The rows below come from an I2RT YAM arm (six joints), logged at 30 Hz.
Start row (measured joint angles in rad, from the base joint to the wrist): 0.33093, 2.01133, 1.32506, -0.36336, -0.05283, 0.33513
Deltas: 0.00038, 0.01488, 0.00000, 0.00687, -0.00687, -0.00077; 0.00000, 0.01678, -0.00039, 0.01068, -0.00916, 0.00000; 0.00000, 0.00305, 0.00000, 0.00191, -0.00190, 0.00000; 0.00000, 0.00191, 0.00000, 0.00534, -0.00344, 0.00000; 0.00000, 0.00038, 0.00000, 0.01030, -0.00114, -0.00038; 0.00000, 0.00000, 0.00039, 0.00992, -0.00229, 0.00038; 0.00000, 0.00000, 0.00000, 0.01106, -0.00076, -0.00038; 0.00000, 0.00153, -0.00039, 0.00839, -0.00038, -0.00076; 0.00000, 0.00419, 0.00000, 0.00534, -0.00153, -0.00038; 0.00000, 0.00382, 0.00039, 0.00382, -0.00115, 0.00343; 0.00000, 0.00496, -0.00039, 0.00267, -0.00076, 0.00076; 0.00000, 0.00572, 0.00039, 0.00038, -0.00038, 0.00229; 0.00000, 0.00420, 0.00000, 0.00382, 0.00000, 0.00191; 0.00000, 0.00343, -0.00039, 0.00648, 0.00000, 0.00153; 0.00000, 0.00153, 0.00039, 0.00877, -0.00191, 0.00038; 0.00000, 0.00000, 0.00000, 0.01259, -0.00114, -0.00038; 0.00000, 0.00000, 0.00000, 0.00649, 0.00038, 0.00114; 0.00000, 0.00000, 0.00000, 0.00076, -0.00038, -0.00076; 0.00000, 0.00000, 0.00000, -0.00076, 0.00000, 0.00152; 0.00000, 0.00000, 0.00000, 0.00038, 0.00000, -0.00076; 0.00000, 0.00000, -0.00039, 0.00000, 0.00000, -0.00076; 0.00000, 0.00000, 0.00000, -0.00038, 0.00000, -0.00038
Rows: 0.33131, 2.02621, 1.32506, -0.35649, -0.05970, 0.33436; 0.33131, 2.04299, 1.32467, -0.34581, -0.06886, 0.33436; 0.33131, 2.04604, 1.32467, -0.34390, -0.07076, 0.33436; 0.33131, 2.04795, 1.32467, -0.33856, -0.07420, 0.33436; 0.33131, 2.04833, 1.32467, -0.32826, -0.07534, 0.33398; 0.33131, 2.04833, 1.32506, -0.31834, -0.07763, 0.33436; 0.33131, 2.04833, 1.32506, -0.30728, -0.07839, 0.33398; 0.33131, 2.04986, 1.32467, -0.29889, -0.07877, 0.33322; 0.33131, 2.05405, 1.32467, -0.29355, -0.08030, 0.33284; 0.33131, 2.05787, 1.32506, -0.28973, -0.08145, 0.33627; 0.33131, 2.06283, 1.32467, -0.28706, -0.08221, 0.33703; 0.33131, 2.06855, 1.32506, -0.28668, -0.08259, 0.33932; 0.33131, 2.07275, 1.32506, -0.28286, -0.08259, 0.34123; 0.33131, 2.07618, 1.32467, -0.27638, -0.08259, 0.34276; 0.33131, 2.07771, 1.32506, -0.26761, -0.08450, 0.34314; 0.33131, 2.07771, 1.32506, -0.25502, -0.08564, 0.34276; 0.33131, 2.07771, 1.32506, -0.24853, -0.08526, 0.34390; 0.33131, 2.07771, 1.32506, -0.24777, -0.08564, 0.34314; 0.33131, 2.07771, 1.32506, -0.24853, -0.08564, 0.34466; 0.33131, 2.07771, 1.32506, -0.24815, -0.08564, 0.34390; 0.33131, 2.07771, 1.32467, -0.24815, -0.08564, 0.34314; 0.33131, 2.07771, 1.32467, -0.24853, -0.08564, 0.34276
